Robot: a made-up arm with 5 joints.
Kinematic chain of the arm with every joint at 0, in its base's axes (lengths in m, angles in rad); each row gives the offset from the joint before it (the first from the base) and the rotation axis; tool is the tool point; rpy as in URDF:
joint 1: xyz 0.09 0 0.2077 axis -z
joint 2: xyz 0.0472 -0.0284 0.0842 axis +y
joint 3: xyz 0.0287 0 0.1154 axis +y
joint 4: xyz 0.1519 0 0.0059 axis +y
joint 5: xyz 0.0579 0.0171 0 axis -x
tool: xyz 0 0 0 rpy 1.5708 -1.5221 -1.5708
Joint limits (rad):
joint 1: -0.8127..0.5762
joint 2: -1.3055..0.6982
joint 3: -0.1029..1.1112
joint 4: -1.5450..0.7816
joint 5: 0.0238..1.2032
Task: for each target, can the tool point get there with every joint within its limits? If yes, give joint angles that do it. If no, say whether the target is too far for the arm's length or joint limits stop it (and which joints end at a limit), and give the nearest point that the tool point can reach.
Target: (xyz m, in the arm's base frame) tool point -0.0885 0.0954 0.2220
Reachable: no: joint limits stop it (at a limit: joint 1, joint 2, joint 3, joint 4) | nearest point 0.1421 0.0386 0.1826 | short by 0.241 m
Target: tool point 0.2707 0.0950 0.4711
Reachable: yes | joints -0.5396 -0.4920 0.4138 -0.8461 0.9974
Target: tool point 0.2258 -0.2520 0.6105
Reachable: no: too far | nearest point 0.2515 -0.1184 0.5306 | short by 0.158 m
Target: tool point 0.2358 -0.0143 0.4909
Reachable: yes | joints 0.0206 -0.8697 0.5698 -0.8221 0.5529
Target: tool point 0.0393 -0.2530 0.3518
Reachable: no: joint limits stop it (at a limit: joint 1, joint 2, joint 3, joint 4) | nearest point 0.2008 -0.0855 0.3529 | short by 0.233 m
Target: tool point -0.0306 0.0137 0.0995
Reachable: no: joint limits stop it (at a limit: joint 1, joint 2, joint 3, joint 4) | nearest point 0.1421 0.0386 0.1826 | short by 0.193 m
